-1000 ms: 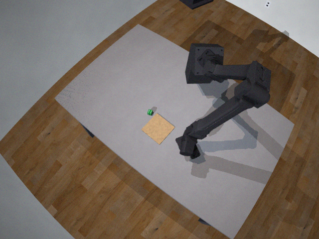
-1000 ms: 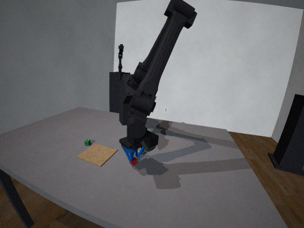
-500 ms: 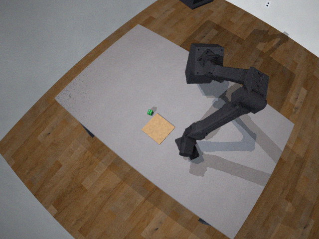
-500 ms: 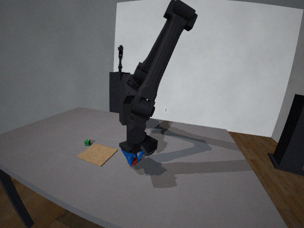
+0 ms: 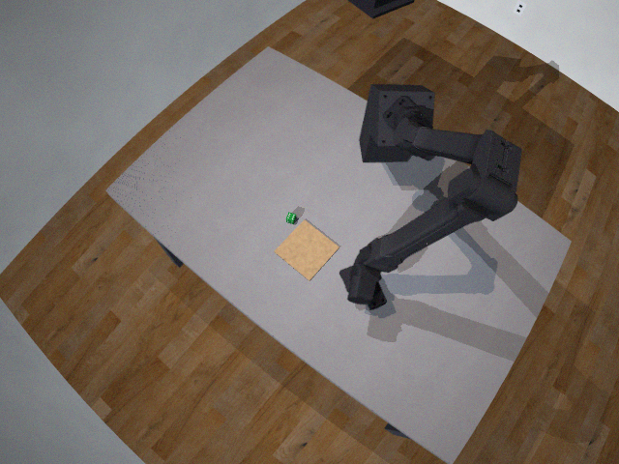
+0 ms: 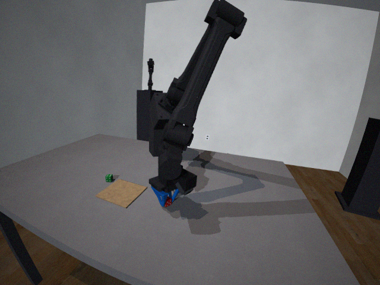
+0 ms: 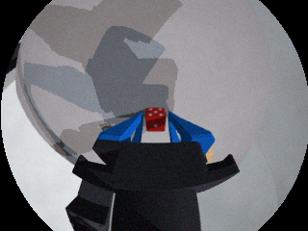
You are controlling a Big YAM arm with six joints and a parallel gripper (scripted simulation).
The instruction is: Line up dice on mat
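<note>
Right now my hand is right at the red die. From my hand the other things lie so: tan mat (5 cm ahead, 18 cm to the right, 1 cm below); then green die (3 cm ahead, 28 cm to the right); then white die (9 cm behind, 2 cm to the right).
</note>
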